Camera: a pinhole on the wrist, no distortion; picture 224 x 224 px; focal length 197.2 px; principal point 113.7 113.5 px. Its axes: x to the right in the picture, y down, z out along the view. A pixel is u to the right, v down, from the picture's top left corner.
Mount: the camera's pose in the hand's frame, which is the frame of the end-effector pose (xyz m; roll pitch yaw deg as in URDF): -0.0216 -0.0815 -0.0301 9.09 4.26 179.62
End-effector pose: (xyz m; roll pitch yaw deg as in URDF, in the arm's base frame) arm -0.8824 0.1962 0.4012 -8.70 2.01 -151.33
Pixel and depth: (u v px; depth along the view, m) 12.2 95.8 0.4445
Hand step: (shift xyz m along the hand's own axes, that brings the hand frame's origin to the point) 0.1751 0.0268 0.4183
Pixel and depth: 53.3 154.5 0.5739
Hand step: 0.1100 -0.1095 0.5669
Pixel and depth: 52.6 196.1 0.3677
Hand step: 0.0626 -0.1761 0.3647
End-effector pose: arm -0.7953 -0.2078 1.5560 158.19 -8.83 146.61
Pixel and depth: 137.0 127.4 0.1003
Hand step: -0.0408 -0.0725 0.0689
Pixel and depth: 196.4 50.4 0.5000
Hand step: -0.2639 0.1571 0.4215
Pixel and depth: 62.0 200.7 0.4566
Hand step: 0.0611 -0.2093 0.4602
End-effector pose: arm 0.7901 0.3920 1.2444 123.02 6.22 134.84
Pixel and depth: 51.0 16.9 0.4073
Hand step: 0.0817 0.1792 0.3492
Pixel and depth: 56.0 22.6 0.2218
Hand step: 0.0290 0.0542 0.1770
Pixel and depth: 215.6 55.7 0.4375
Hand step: -0.2763 0.1159 0.3637
